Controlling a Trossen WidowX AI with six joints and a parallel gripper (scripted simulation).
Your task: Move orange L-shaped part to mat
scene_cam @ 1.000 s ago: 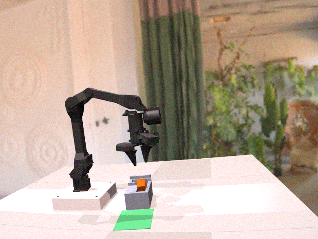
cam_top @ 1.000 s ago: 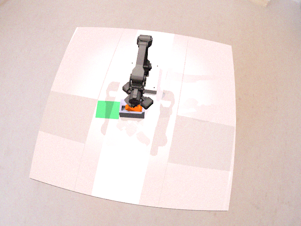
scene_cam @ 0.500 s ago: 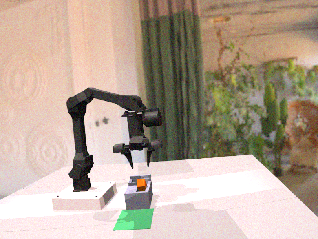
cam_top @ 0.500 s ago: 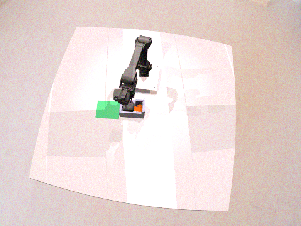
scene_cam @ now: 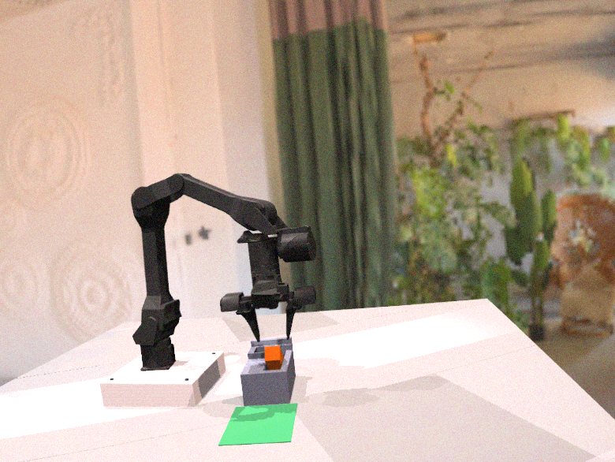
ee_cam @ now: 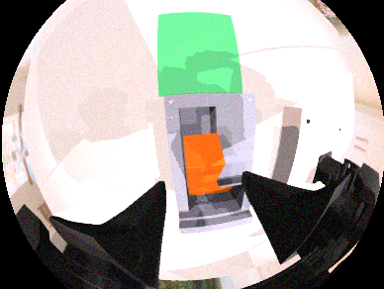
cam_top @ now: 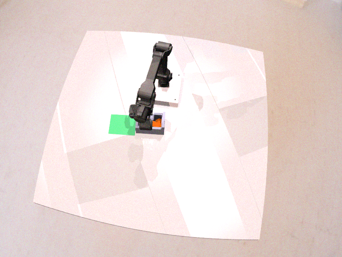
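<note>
My gripper tip is now 7 cm above the orange L-shaped part, 4 cm to the right of it and 2 cm past it. Also, from my gripper tip: green mat 14 cm to the right, 12 cm below, 2 cm behind.
</note>
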